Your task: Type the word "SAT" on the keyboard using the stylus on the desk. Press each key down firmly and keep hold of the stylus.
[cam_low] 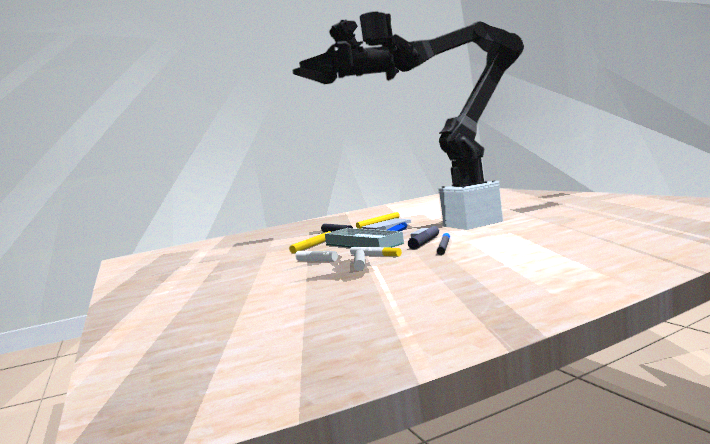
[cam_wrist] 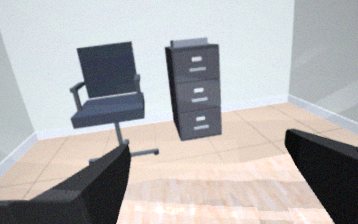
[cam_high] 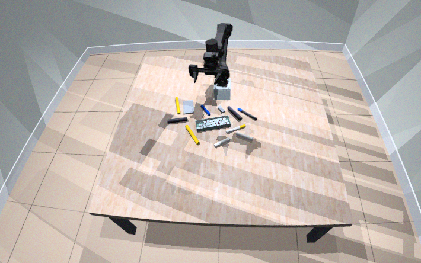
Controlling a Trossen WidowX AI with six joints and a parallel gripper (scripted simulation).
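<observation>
My gripper tip is now 210 mm past the blue stylus, 100 mm to the left of it and 390 mm above it. Round my gripper tip: blue-capped pen: 220 mm behind, 160 mm to the left, 390 mm below; then grey pad: 200 mm behind, 190 mm to the right, 400 mm below.
</observation>
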